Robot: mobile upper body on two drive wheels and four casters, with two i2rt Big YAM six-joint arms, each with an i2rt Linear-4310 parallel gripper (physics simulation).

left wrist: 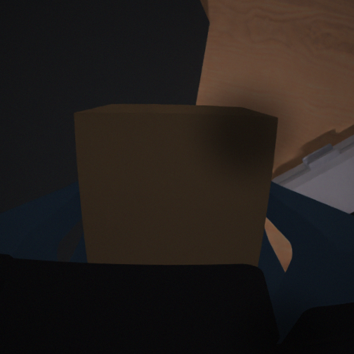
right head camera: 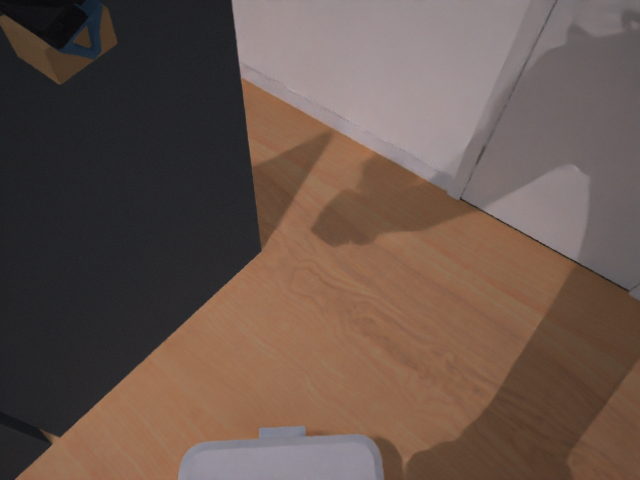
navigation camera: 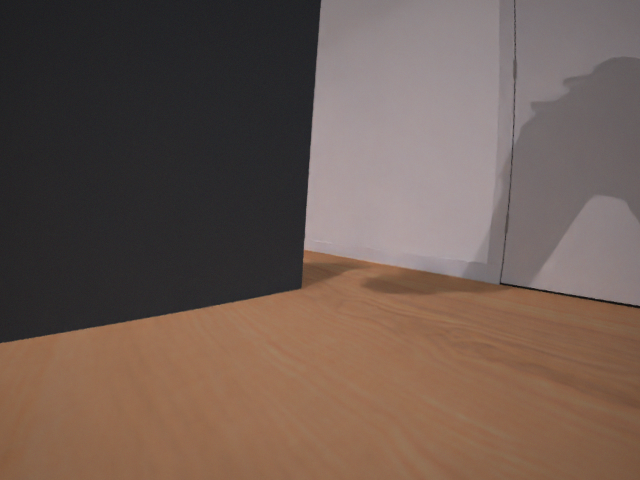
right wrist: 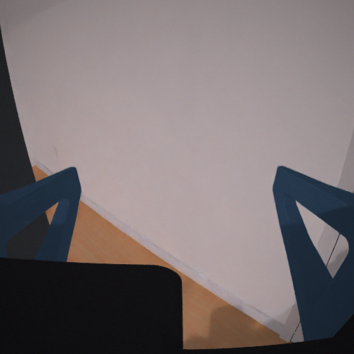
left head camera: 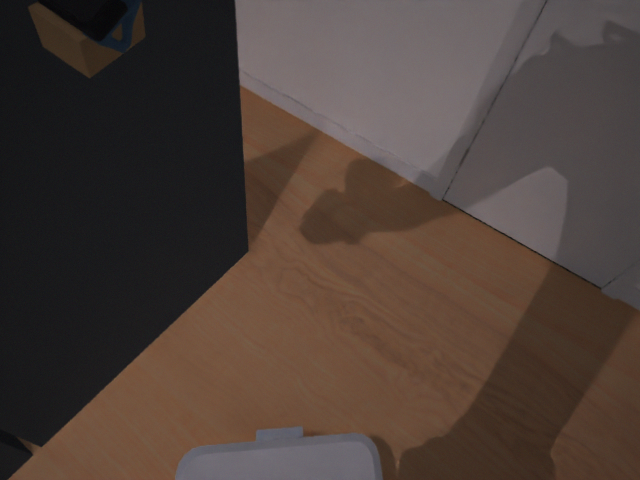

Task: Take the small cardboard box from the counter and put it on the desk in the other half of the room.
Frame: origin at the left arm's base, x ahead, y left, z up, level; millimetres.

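Seen in the pictures: left gripper, between the fingertips: (right head camera: 75,40) (left head camera: 102,32).
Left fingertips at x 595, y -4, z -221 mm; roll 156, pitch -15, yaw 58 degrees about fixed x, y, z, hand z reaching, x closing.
Note:
A point is followed by its place in that frame.
The small cardboard box (left head camera: 85,51) @[x 530, y -4, z -205 mm] (right head camera: 54,62) @[x 532, y -4, z -210 mm] (left wrist: 175,185) is brown and sits between the blue fingers of my left gripper, which is shut on it. It shows at the top left of both head views, in front of a dark panel, and fills the middle of the left wrist view. The left fingertips are partly hidden by the box in the left wrist view. My right gripper (right wrist: 176,177) is open, its two blue fingers wide apart with no object between them, facing a pale wall. The counter and the desk cannot be made out in these views.
A tall dark panel (left head camera: 129,180) @[x 805, y 114, z -690 mm] (right head camera: 134,180) @[x 809, y 110, z -688 mm] (navigation camera: 155,155) @[x 761, y 153, z -1066 mm] stands at the left, its lower corner on the wood floor (left head camera: 310,320) @[x 767, y -365, z -1409 mm] (navigation camera: 310,387) @[x 613, y -205, z -1410 mm]. A pale wall (left head camera: 361,62) @[x 1754, y -628, z -958 mm] (right wrist: 190,100) (navigation camera: 403,129) @[x 1748, y -635, z -552 mm] stands behind, with a door-like seam at the right. The robot's pale base (left head camera: 279,462) @[x 264, y -220, z -1149 mm] (right head camera: 281,462) @[x 260, y -224, z -1150 mm] shows at the bottom.

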